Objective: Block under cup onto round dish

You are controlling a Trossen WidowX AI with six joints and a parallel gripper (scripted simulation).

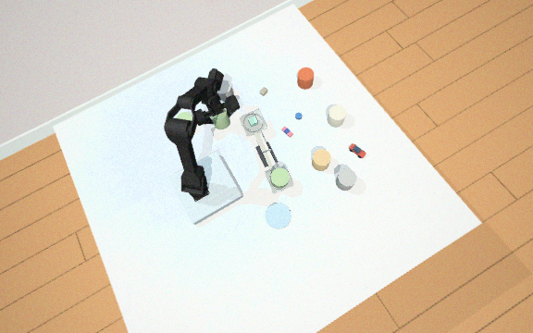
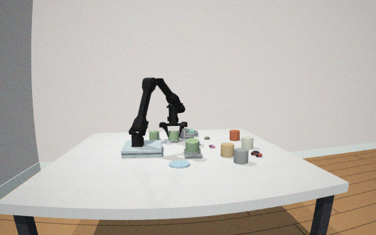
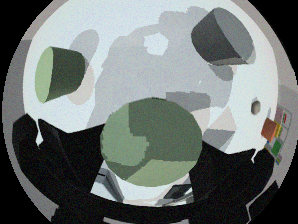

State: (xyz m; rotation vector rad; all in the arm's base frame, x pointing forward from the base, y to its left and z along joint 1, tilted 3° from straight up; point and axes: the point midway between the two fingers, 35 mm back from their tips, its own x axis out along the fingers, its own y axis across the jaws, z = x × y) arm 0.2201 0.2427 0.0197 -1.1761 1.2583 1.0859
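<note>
Now: the mint-green block 110 mm to the right of my gripper tip, 110 mm ahead of it and 50 mm above it. The rest, counted from my gripper tip: pink and blue eraser: 220 mm ahead, 190 mm to the right, 30 mm below; then balance beam: 230 mm to the right, 90 mm ahead, 10 mm above; then small balance: 230 mm to the right, 100 mm ahead, 10 mm below.
</note>
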